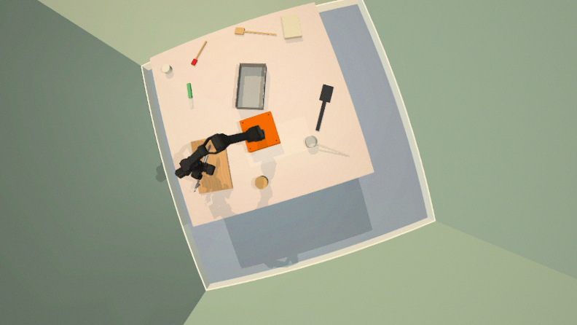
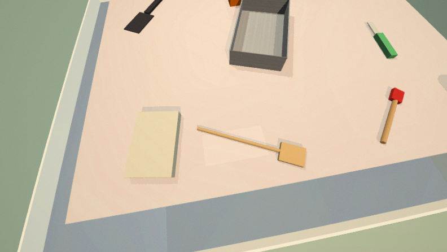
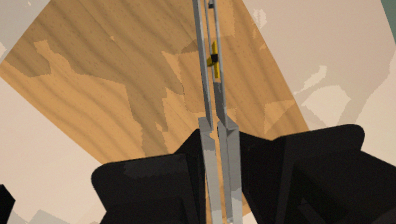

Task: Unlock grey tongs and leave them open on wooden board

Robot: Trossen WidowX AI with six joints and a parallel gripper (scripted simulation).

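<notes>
My gripper tip is now 20 mm to the left of the wooden board and 40 mm above it. Also, from my gripper tip: green-handled tool (500 mm ahead, 70 mm to the left, 40 mm below); then roasting tin (470 mm ahead, 370 mm to the right, 20 mm below); then black spatula (280 mm ahead, 830 mm to the right, 50 mm below).
</notes>
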